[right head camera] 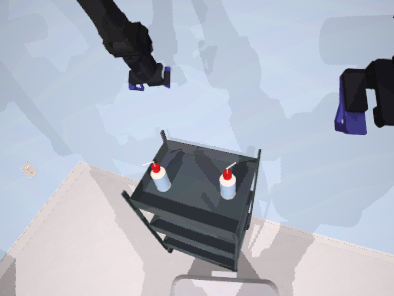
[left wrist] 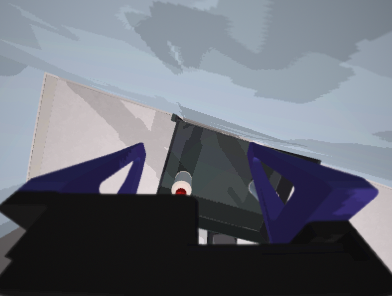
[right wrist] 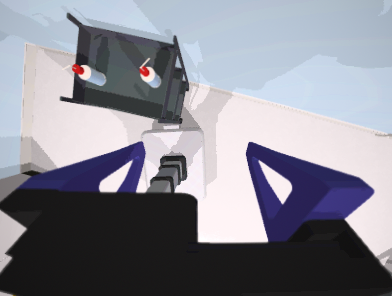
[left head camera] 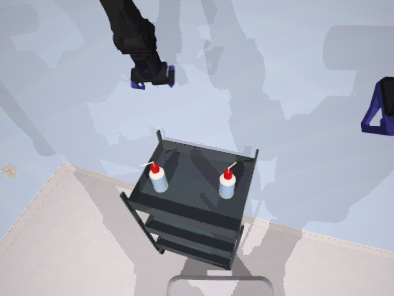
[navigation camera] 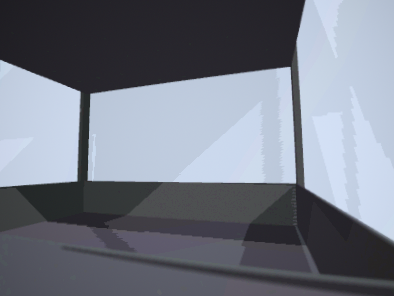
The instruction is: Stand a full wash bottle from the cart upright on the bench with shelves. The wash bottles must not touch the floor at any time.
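Places are measured from the left arm's base along level axes (x down, y ahead, z right), in metres.
Pixels of known places: left gripper, fingertip midpoint: [right head camera: 156, 88] [left wrist: 196, 148] [left head camera: 158, 87]; right gripper, fingertip midpoint: [right head camera: 372, 127] [right wrist: 195, 147] [left head camera: 393, 129].
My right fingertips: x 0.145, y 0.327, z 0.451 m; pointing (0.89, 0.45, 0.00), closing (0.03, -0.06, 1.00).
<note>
For each thing: its top centre in the pictures, then the offset to it from my right fingertips.
- left bottle, top centre: [left wrist: 175, 203] [left head camera: 150, 161] [right head camera: 150, 161] [right wrist: 66, 66] dx +0.428, dy +0.268, dz -0.489 m
- right bottle, top centre: [right head camera: 228, 166] [left head camera: 230, 165] [right wrist: 141, 65] dx +0.428, dy +0.248, dz -0.198 m
Two wash bottles with red caps and pale blue lower bodies stand upright on the top tray of the dark cart [left head camera: 185, 212] [right head camera: 190, 211] [navigation camera: 200, 202]. The left bottle [left head camera: 159, 181] [right head camera: 161, 180] [left wrist: 183, 179] [right wrist: 95, 76] is near the tray's left side, the right bottle [left head camera: 227, 186] [right head camera: 228, 187] [right wrist: 151, 77] near its right side. My left gripper [left head camera: 155, 85] [right head camera: 151, 86] [left wrist: 196, 148] is open and empty, beyond the cart in the head views; its finger hides most of the right bottle in the left wrist view. My right gripper [right wrist: 195, 147] is open and empty, off to the right. The bench with shelves does not show.
Raised posts and rims edge the cart's top tray, with lower shelves beneath. My pale base [left head camera: 220, 287] [right wrist: 195, 165] is close to the cart's near side. A beige floor area [left head camera: 65, 240] borders the blue floor. The navigation camera looks into a cart shelf.
</note>
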